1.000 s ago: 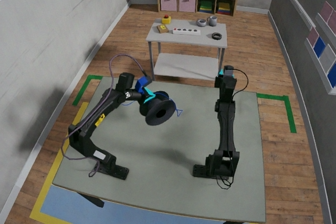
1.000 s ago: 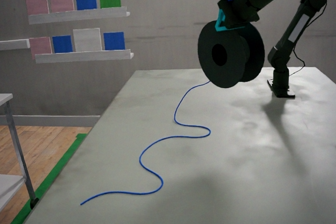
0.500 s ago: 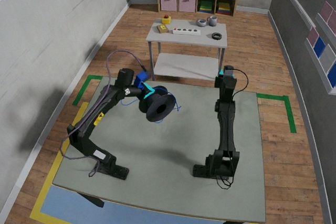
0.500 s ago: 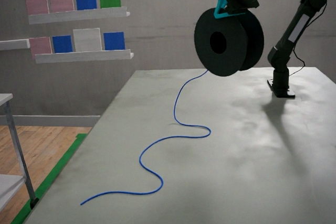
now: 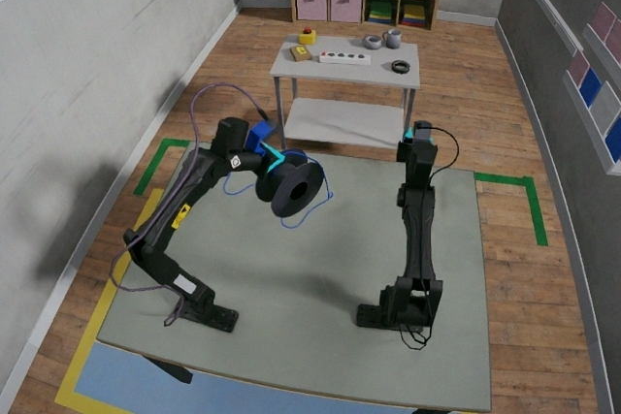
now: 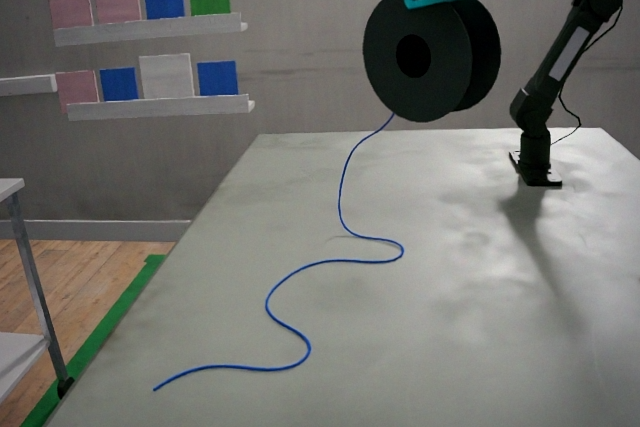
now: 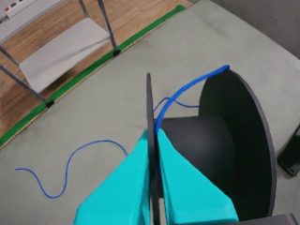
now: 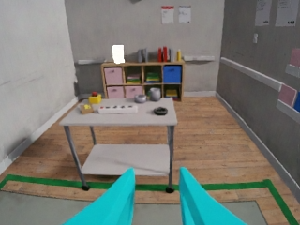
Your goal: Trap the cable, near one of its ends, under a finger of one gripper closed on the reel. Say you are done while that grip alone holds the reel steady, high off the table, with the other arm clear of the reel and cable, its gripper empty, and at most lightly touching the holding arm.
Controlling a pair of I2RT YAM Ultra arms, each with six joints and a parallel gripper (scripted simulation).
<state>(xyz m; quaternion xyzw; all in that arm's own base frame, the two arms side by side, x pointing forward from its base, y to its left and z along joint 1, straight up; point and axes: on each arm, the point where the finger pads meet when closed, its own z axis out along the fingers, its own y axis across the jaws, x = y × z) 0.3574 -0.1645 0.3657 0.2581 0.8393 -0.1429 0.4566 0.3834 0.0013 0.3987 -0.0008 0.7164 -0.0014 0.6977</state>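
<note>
My left hand is 7 cm above the dark reel, 3 cm past it and 2 cm to the left of it.
</note>
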